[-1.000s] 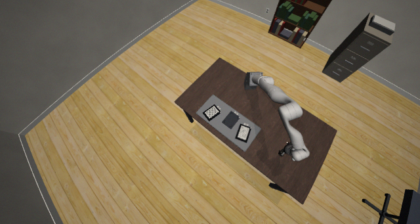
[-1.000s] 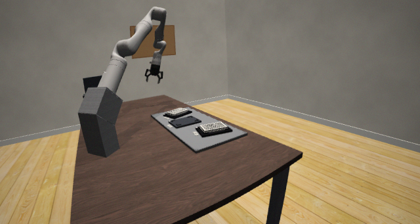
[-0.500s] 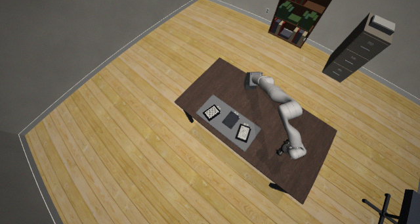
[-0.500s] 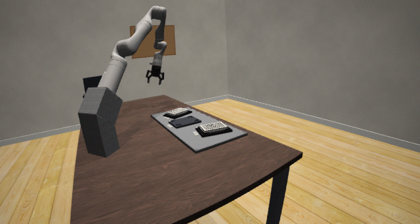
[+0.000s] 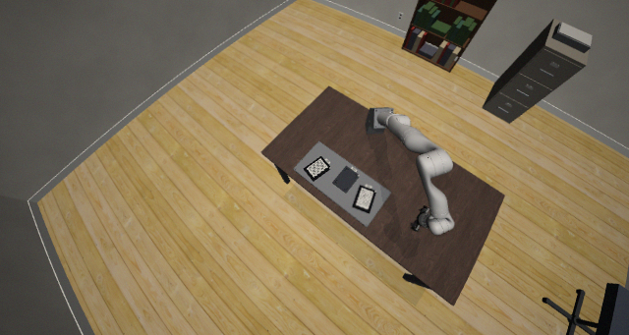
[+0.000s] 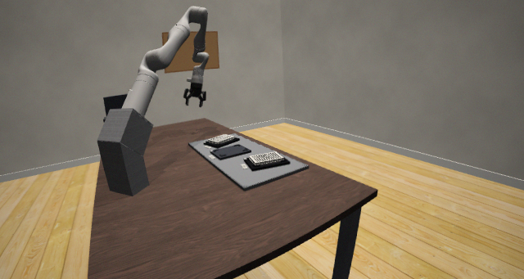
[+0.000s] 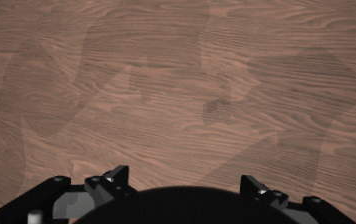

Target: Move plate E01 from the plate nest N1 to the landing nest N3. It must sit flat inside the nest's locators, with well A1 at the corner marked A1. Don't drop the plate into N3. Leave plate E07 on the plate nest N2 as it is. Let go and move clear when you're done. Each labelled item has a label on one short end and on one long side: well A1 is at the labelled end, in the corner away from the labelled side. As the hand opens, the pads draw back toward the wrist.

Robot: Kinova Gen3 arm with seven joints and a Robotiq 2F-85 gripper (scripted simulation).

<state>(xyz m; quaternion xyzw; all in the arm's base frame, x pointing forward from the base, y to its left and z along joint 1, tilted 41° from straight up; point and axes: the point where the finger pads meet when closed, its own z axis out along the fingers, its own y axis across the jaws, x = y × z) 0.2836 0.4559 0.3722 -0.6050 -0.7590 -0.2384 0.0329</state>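
Now: hand 11 cm short of the plate, 28 cm to the left of it and 16 cm above it. From my hand the other things lie so: plate nest N1: 11 cm ahead, 28 cm to the right, 18 cm below; N1 label: 3 cm ahead, 33 cm to the right, 18 cm below; A1 mark: 3 cm ahead, 43 cm to the right, 17 cm below.
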